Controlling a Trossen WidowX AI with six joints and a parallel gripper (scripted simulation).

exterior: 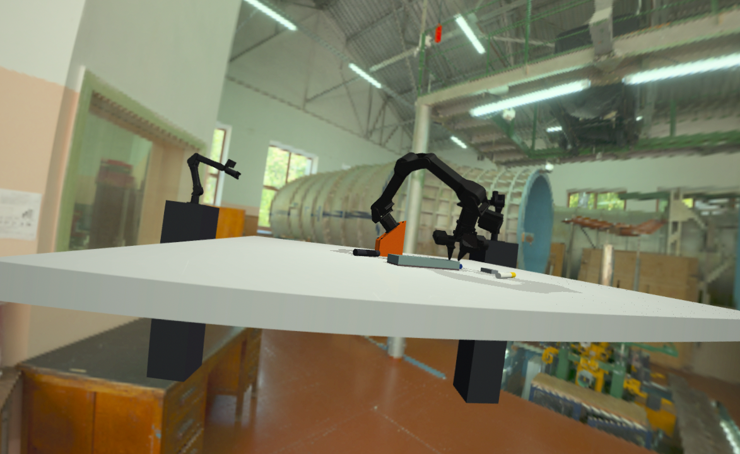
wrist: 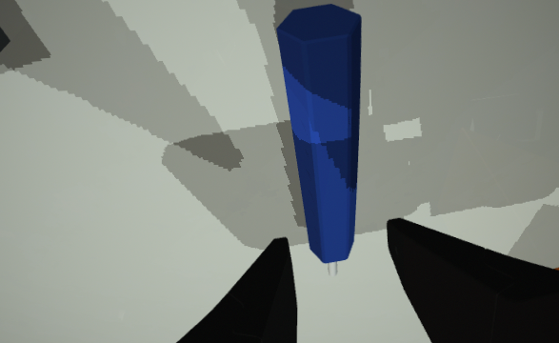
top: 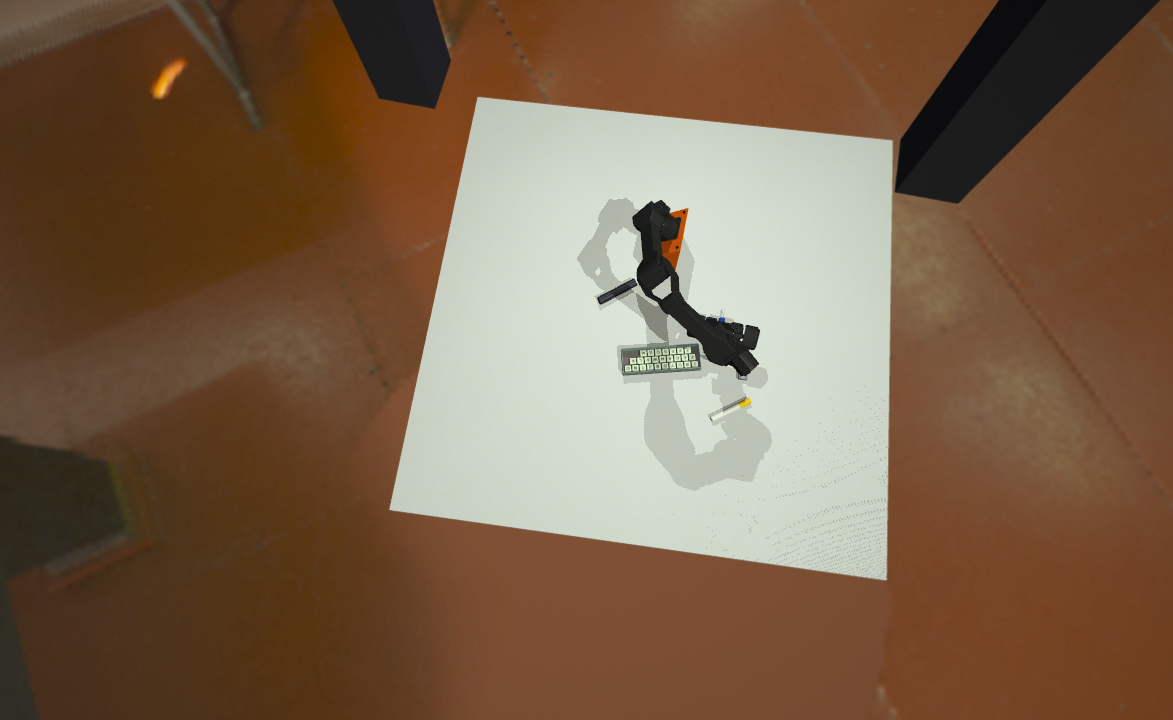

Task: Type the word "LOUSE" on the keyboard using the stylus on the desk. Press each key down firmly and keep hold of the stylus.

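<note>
Right now my gripper tip is 2 cm past the blue stylus and 2 cm above it. From my gripper tip the other things lie so: yellow pen 22 cm ahead, 8 cm to the left, 2 cm below; then black cylinder 5 cm behind, 31 cm to the right, 1 cm below; then grey block 10 cm ahead, 8 cm to the left, 2 cm below.
</note>
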